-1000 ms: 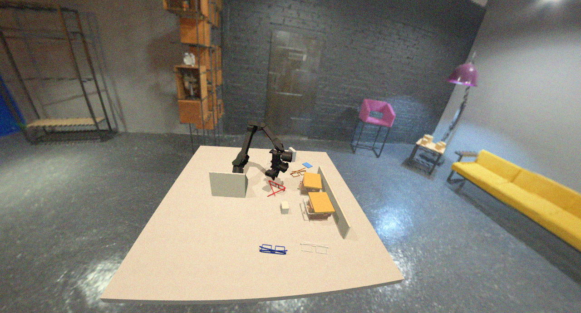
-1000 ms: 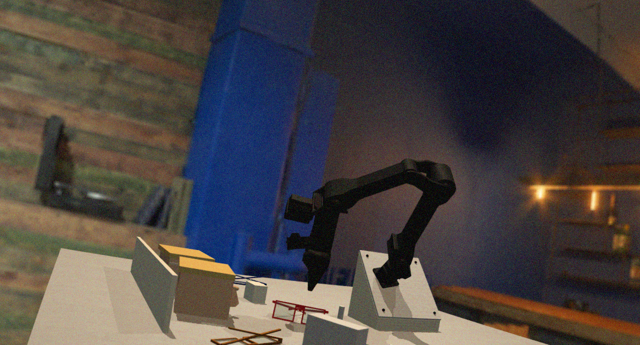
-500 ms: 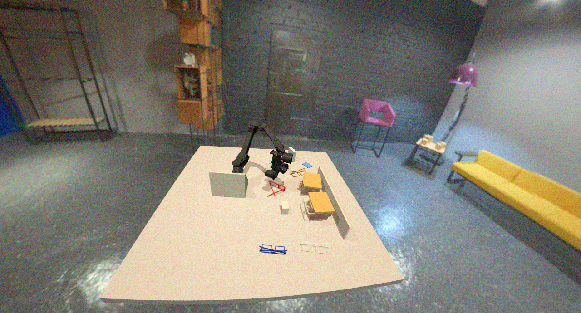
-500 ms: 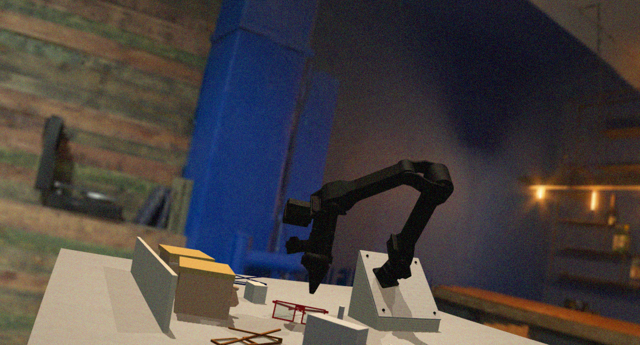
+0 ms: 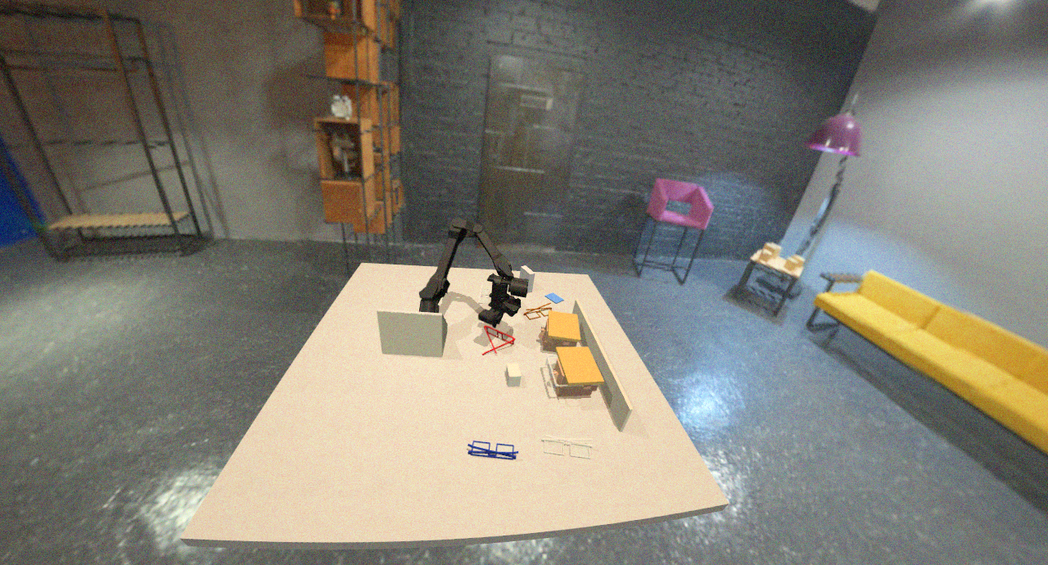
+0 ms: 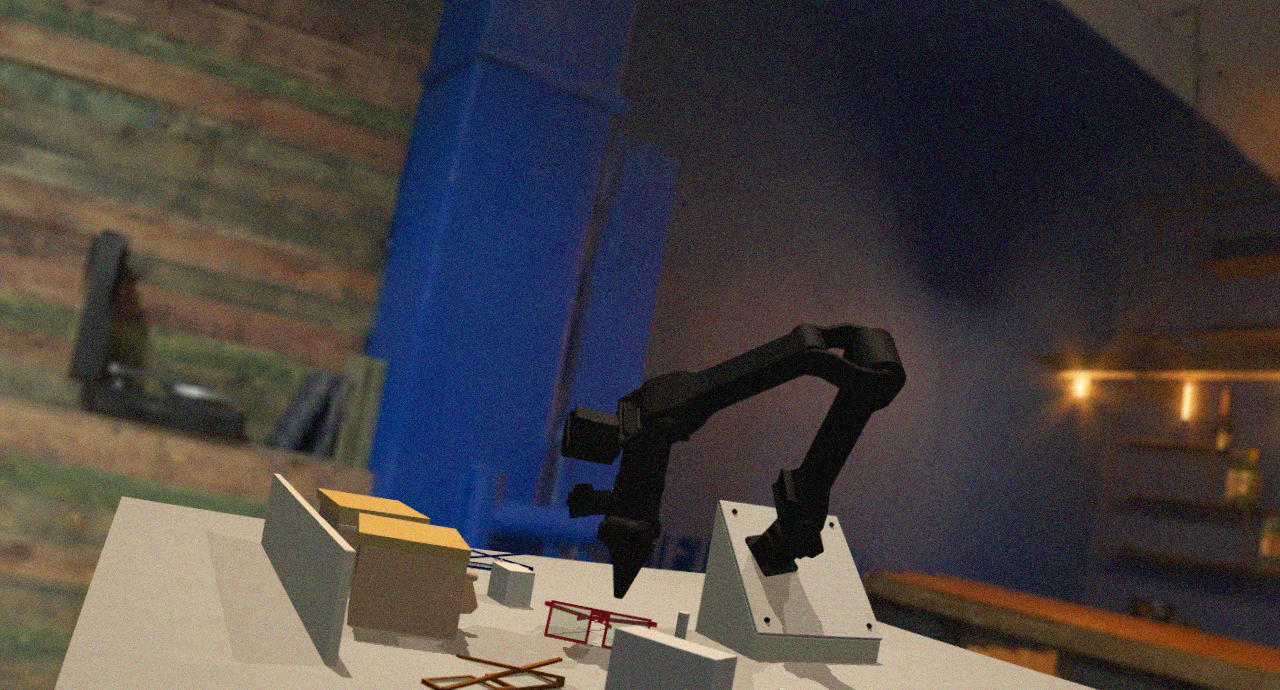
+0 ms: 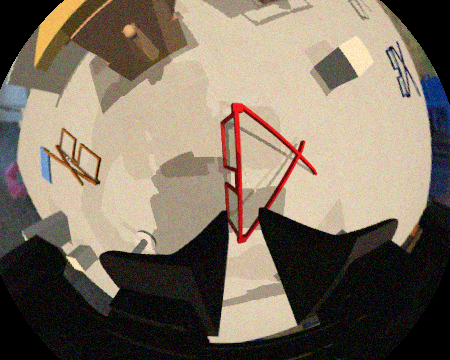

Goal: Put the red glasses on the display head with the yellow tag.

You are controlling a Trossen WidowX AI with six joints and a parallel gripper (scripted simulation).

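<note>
Now: gripper tip 5 cm to the left of the red glasses, 5 cm above it and 1 cm past it. Round my gripper tip: long grey wall 35 cm ahead, 19 cm to the right, 1 cm below; blue tag 36 cm ahead, 28 cm to the left, 6 cm below.
</note>
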